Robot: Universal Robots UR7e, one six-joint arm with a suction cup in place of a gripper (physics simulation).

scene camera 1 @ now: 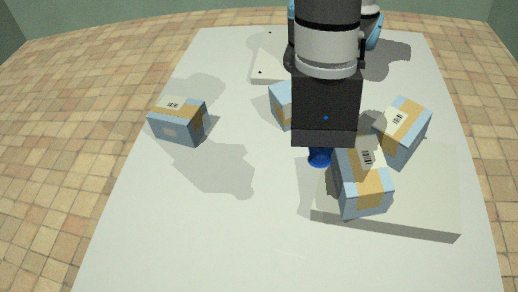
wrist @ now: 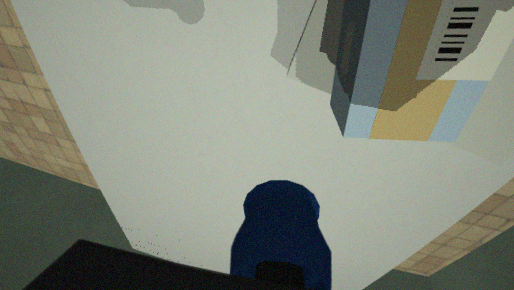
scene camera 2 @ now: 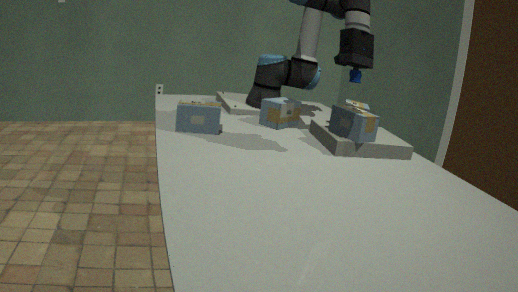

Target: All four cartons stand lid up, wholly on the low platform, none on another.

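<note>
The suction gripper is open, with nothing on its cup. It hangs well above the cartons. The front carton stands lid up by the front edge of the low platform; whether it overhangs is unclear. The rear carton is lid up at the platform's rear; its footing is partly hidden. The left carton stands lid up on the table. The middle carton lies on the table with its barcode label sideways, partly hidden by the arm in scene camera 1.
The table carries everything. The robot's pale base plate lies behind the middle carton. The arm reaches forward over the table and casts shadows on it.
</note>
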